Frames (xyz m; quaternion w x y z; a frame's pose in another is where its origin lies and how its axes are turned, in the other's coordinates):
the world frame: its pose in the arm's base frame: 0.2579 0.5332 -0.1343 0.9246 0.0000 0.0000 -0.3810
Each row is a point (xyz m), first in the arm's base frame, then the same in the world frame.
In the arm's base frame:
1: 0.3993 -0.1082 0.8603
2: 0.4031 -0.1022 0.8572
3: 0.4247 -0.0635 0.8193
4: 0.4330 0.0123 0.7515
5: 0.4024 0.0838 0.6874
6: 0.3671 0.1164 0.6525
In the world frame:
1: 0.5522 -0.3556 0.9946
2: 0.5507 -0.3486 0.9915
3: 0.5388 -0.3060 0.9536
4: 0.4912 -0.2463 0.8858
5: 0.4192 -0.2171 0.8217
6: 0.3711 -0.2189 0.7868

